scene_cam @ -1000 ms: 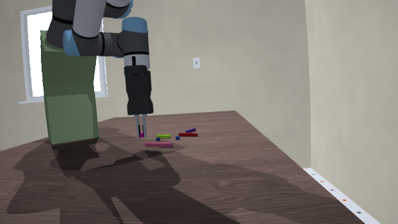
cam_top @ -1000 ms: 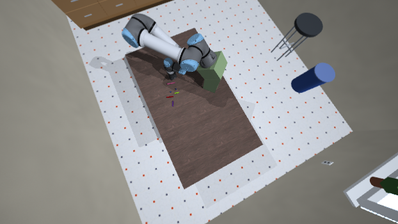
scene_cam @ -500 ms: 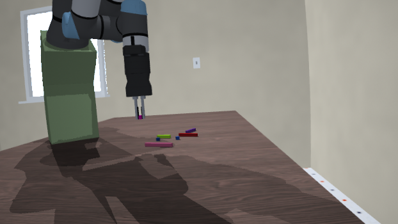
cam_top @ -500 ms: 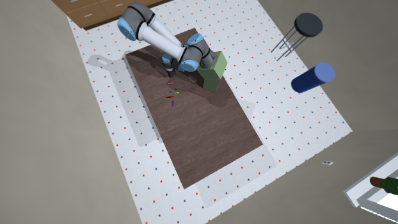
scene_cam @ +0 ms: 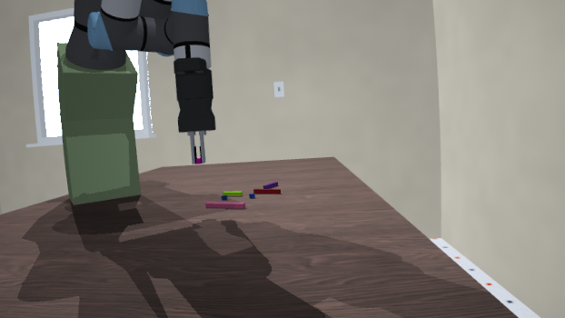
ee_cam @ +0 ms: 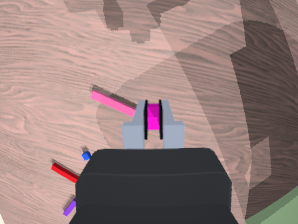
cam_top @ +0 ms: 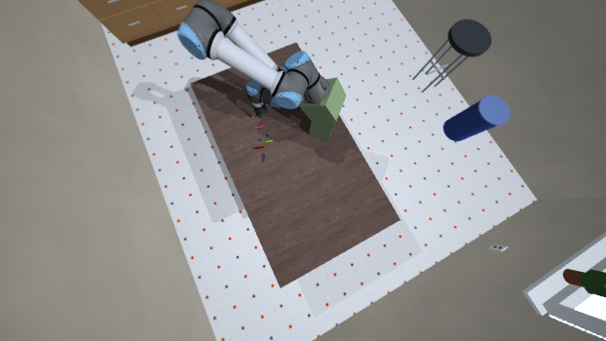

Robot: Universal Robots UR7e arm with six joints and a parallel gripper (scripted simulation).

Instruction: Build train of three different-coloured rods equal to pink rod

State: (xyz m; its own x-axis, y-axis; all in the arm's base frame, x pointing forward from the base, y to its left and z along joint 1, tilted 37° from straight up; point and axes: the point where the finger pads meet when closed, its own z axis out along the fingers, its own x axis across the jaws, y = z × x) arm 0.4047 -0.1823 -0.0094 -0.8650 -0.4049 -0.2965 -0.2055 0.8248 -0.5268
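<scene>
Now: the red rod 110 mm ahead of my hand, 170 mm to the left of it and 110 mm below it. The rest, counted from my hand: magenta rod: 10 mm below; blue rod: 20 mm ahead, 110 mm to the left, 110 mm below; pink rod: 40 mm ahead, 30 mm to the left, 110 mm below.
</scene>
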